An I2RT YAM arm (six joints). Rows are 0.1 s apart.
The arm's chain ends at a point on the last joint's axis. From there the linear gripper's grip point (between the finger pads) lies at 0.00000 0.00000 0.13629 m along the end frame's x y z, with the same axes.
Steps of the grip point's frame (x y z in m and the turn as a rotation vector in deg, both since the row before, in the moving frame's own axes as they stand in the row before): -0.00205 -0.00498 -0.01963 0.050 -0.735 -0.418; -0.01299 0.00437 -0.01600 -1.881 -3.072 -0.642; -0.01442 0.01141 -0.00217 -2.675 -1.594 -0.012; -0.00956 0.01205 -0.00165 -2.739 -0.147 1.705; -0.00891 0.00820 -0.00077 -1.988 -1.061 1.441; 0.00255 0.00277 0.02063 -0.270 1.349 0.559; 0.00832 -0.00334 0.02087 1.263 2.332 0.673; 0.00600 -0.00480 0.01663 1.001 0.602 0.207; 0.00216 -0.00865 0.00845 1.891 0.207 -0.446
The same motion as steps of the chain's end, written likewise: -0.00030 -0.00487 -0.01962 0.050 -0.735 -0.418; -0.00571 -0.00014 -0.01573 -1.881 -3.072 -0.642; -0.01063 0.00505 -0.00197 -2.675 -1.594 -0.012; -0.00911 0.00554 -0.00149 -2.739 -0.147 1.705; -0.00633 0.00350 -0.00066 -1.988 -1.061 1.441; -0.00066 0.00211 0.02067 -0.270 1.349 0.559; 0.00276 -0.00037 0.02102 1.263 2.332 0.673; 0.00456 -0.00242 0.01666 1.001 0.602 0.207; 0.00169 -0.00415 0.00853 1.891 0.207 -0.446
